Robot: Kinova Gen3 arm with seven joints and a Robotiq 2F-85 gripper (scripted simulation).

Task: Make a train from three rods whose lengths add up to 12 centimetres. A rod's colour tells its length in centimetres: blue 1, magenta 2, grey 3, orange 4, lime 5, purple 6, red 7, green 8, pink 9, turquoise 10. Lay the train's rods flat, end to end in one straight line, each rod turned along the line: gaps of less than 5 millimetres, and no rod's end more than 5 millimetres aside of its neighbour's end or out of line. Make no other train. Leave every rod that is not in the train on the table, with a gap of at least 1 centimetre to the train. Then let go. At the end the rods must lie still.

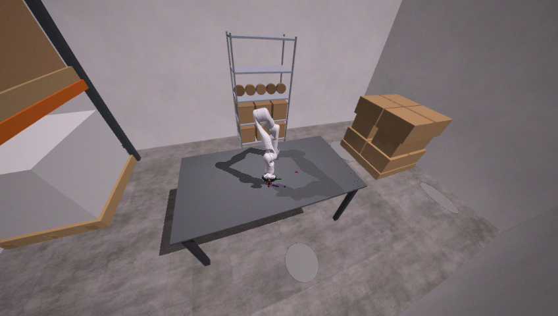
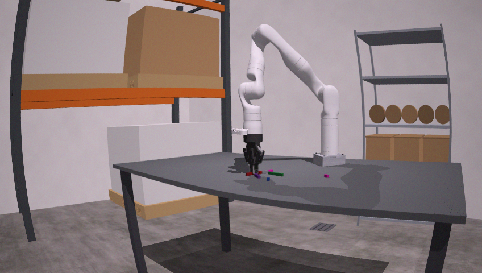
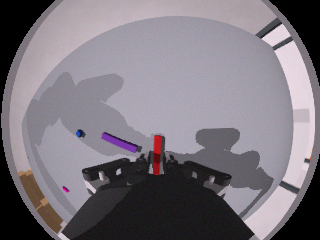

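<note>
Right now the red rod is 2 cm below my hand. Round my hand: purple rod 5 cm ahead, 4 cm to the left, 2 cm below; then grey rod 5 cm behind, 3 cm to the left, 2 cm below; then green rod 2 cm behind, 9 cm to the left, 2 cm below.
</note>
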